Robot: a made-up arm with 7 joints. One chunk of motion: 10 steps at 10 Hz.
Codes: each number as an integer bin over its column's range. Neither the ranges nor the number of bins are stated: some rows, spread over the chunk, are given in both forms.
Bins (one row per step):
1: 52 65 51 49 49 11 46
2: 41 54 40 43 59 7 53
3: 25 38 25 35 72 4 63
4: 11 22 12 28 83 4 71
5: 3 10 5 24 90 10 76
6: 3 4 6 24 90 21 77
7: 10 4 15 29 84 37 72
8: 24 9 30 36 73 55 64
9: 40 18 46 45 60 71 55
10: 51 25 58 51 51 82 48
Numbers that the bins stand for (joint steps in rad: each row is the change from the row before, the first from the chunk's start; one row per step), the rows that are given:
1: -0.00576 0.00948 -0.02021 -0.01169 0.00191 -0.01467 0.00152
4: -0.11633 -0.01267 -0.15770 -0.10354 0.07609 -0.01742 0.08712
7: -0.11903 -0.02194 -0.14712 -0.09916 0.07827 -0.00442 0.09055
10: -0.00845 -0.01112 0.00446 -0.00294 0.00627 0.01330 0.00836
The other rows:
2: -0.03542 0.00382 -0.05899 -0.03793 0.02373 -0.01624 0.02548
3: -0.07858 -0.00442 -0.11187 -0.07292 0.05209 -0.01742 0.05973
5: -0.13791 -0.01885 -0.18237 -0.12103 0.09136 -0.01506 0.10424
6: -0.13791 -0.02194 -0.17885 -0.12103 0.09136 -0.01073 0.10767
8: -0.08127 -0.01936 -0.09424 -0.06855 0.05427 0.00267 0.06315
9: -0.03812 -0.01473 -0.03784 -0.02918 0.02591 0.00897 0.03233

